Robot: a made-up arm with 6 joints.
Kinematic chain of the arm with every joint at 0, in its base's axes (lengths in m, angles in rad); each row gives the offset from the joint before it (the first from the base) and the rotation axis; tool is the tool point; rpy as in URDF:
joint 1: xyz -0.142 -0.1 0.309 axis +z
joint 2: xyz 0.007 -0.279 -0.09 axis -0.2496 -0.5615 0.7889
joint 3: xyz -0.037 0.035 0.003 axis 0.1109 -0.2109 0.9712
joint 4: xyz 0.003 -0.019 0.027 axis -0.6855 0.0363 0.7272
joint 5: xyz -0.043 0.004 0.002 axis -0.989 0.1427 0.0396
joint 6: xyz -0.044 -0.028 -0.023 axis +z
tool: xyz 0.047 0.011 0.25 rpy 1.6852 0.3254 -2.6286
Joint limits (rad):
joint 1: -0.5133..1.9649
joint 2: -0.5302..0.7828
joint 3: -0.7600..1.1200
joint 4: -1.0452..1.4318
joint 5: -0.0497..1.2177
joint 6: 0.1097..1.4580
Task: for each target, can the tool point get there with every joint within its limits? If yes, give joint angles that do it. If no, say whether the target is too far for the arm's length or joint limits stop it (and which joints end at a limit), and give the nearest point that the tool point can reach.
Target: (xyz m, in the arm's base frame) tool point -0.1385 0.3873 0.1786
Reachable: no: joint limits stop it (at a limit: joint 1, joint 2, joint 3, joint 5) | nearest point -0.0516 0.1646 0.3008 | short by 0.268 m
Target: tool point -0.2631 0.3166 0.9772
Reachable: no: too far | nearest point -0.0080 0.0763 0.4690 | short by 0.617 m
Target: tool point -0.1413 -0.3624 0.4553
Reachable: yes | joints 0.4287 0.5396 -0.2576 -0.7772 0.5413 0.4987
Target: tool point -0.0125 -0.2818 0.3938
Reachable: yes | joints 1.4457 -0.1317 0.5757 0.4013 0.6857 0.4015
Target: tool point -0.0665 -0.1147 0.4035
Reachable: yes | joints 1.4851 0.0319 -0.1424 -0.4386 1.0738 1.3179
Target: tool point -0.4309 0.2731 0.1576
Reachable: no: joint limits stop it (at a limit: joint 1, joint 3, joint 4, joint 6) | nearest point -0.3577 -0.0716 0.2107 | short by 0.356 m
